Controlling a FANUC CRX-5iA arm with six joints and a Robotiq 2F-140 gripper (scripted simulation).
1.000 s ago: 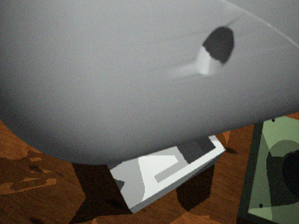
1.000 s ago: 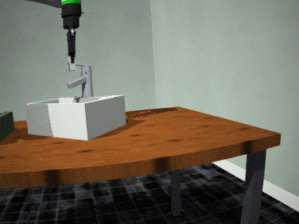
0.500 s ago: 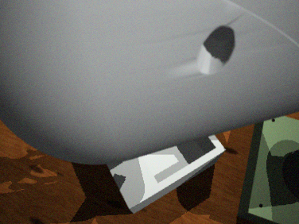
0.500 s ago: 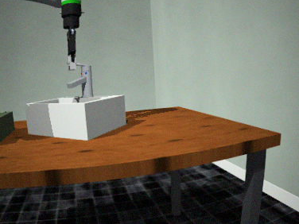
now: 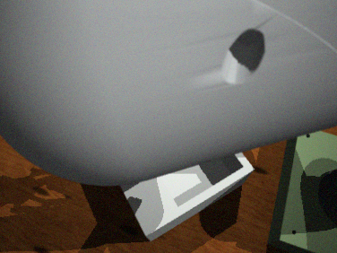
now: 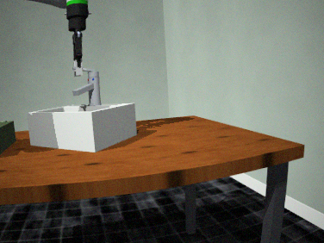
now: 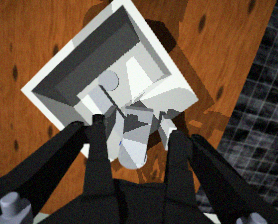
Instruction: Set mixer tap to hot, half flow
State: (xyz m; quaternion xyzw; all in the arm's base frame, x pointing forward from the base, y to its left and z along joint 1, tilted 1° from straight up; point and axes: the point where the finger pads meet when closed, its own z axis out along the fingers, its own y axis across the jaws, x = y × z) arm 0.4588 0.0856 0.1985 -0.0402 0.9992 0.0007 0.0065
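Now: the grey lever 20 mm ahead of my hand. Round my hand: mixer tap (50 mm below, 40 mm ahead, 10 mm to the right); then white basin (250 mm below, 80 mm to the right, 10 mm behind).
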